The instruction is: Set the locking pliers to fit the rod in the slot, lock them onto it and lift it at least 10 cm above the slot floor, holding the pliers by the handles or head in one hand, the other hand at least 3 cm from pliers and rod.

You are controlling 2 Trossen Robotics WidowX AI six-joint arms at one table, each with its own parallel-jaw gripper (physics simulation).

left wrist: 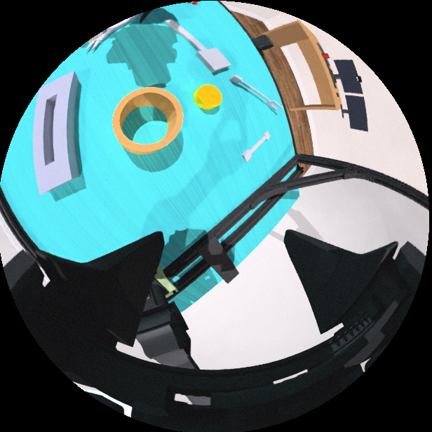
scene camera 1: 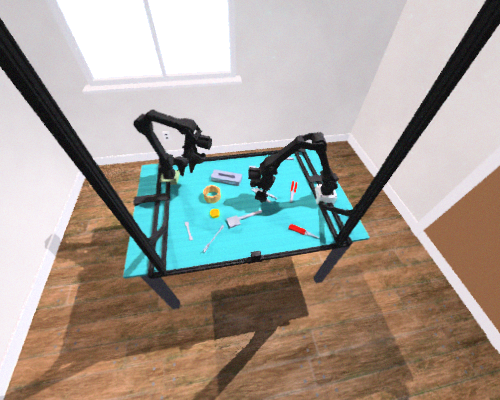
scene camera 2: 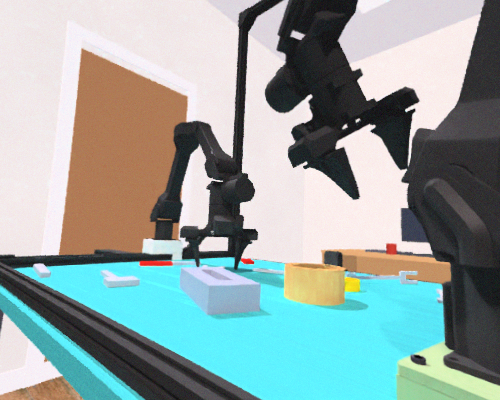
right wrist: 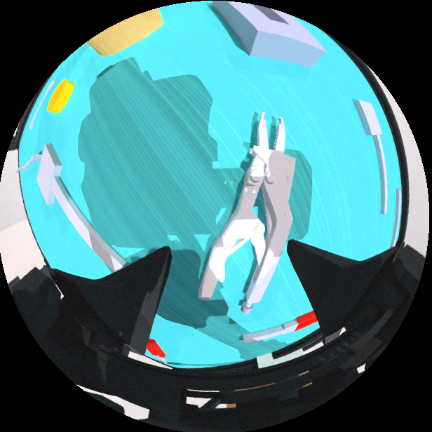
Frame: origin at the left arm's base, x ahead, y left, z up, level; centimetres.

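Seen in the pictures: left gripper, fingertip midpoint: (scene camera 1: 186,174) (scene camera 2: 381,183); left arm's base at its link origin: (scene camera 1: 169,175); right arm's base at its link origin: (scene camera 1: 326,190) (scene camera 2: 163,240).
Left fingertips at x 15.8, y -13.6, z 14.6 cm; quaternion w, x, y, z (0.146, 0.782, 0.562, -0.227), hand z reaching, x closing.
Observation:
Pixels of each thing's top centre, then the offset from my left fingertips to it.
- lavender slotted block at its top centre: (scene camera 2: 214,274) (scene camera 1: 226,175) dx +19.2, dy +13.6, dz -13.9 cm
- orange ring at its top centre: (scene camera 2: 314,266) (scene camera 1: 211,191) dx +11.8, dy -0.7, dz -12.3 cm
- yellow disc at its top centre: (scene camera 2: 346,279) (scene camera 1: 214,212) dx +14.4, dy -13.2, dz -15.4 cm
- flat-headed tool at its top centre: (scene camera 1: 245,216) dx +31.3, dy -15.4, dz -16.0 cm
The grey-white locking pliers (right wrist: 282,175) lie on the teal table, jaws pointing up the right wrist view toward the block, handles spread toward the fingers. The lavender slotted block (scene camera 1: 225,181) (scene camera 2: 232,297) (left wrist: 66,125) (right wrist: 285,47) stands near the table's back edge in scene camera 1. I cannot make out the rod in its slot. My right gripper (scene camera 1: 261,198) (scene camera 2: 217,266) (right wrist: 231,249) is open and empty, low over the pliers' handle area. My left gripper (scene camera 1: 186,172) (scene camera 2: 380,183) (left wrist: 226,237) is open and empty, high above the table's left side in scene camera 1.
An orange ring (scene camera 1: 206,195) (scene camera 2: 314,290) (left wrist: 120,122) and a yellow disc (scene camera 1: 214,213) (left wrist: 208,96) stand near the block. A flat-headed tool (scene camera 1: 233,221) (left wrist: 214,60), thin wrenches (scene camera 1: 188,231) (left wrist: 256,146) and red-handled tools (scene camera 1: 297,229) lie around. Black rails border the table.

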